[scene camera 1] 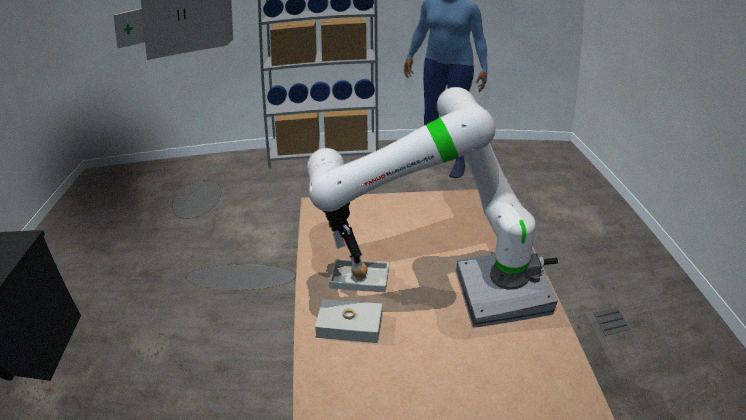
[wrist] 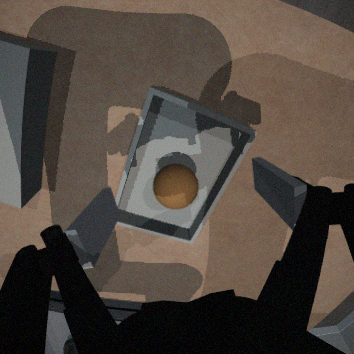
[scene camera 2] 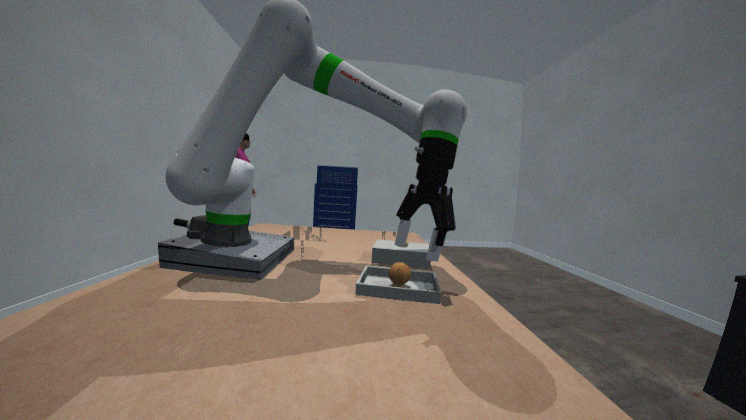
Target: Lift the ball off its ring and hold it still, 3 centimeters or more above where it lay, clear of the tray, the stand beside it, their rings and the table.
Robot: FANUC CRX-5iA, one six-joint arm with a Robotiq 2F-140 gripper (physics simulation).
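Places are measured from the arm's base along level axes (x right, y up, z back), in metres.
Pixels of known places: gripper, fingertip midpoint: (scene camera 1: 349, 257) (wrist: 182, 187) (scene camera 2: 414, 252); arm's base at its link origin: (scene camera 1: 510, 275) (scene camera 2: 226, 240).
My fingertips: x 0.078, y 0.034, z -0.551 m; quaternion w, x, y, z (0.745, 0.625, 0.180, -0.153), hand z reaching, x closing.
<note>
Ahead of a thing's pixels: the offset from my fingertips to its top centre. "*": to the spot under its first point. Level surfaces: height alone.
An orange-brown ball {dx +0.003, dy -0.027, dz +0.031 m} (scene camera 1: 359, 270) (scene camera 2: 399, 273) (wrist: 176, 186) rests inside a shallow grey tray {dx +0.003, dy -0.066, dz +0.031 m} (scene camera 1: 360, 286) (scene camera 2: 396, 293) (wrist: 155, 226). Its ring is hidden beneath it. My gripper (scene camera 1: 348, 250) (scene camera 2: 417, 252) (wrist: 182, 187) is wide open and empty, with its fingertips above the ball's level. In the wrist view the ball appears between the two spread finger pads, touching neither. In the scene camera 2 view both fingertips are higher than the ball's top, and the farther right one is past the ball's right side.
A grey block-shaped stand (scene camera 1: 365, 313) (scene camera 2: 386, 254) (wrist: 12, 145) is beside the tray, with a tan ring {* dx -0.256, dy -0.035, dz +0.005 m} (scene camera 1: 348, 317) on its top. The arm's base plate (scene camera 1: 477, 313) (scene camera 2: 208, 264) is on the same table {dy -0.094 m} (scene camera 1: 428, 375) (scene camera 2: 234, 333). A person (scene camera 1: 451, 36) stands behind the table.
</note>
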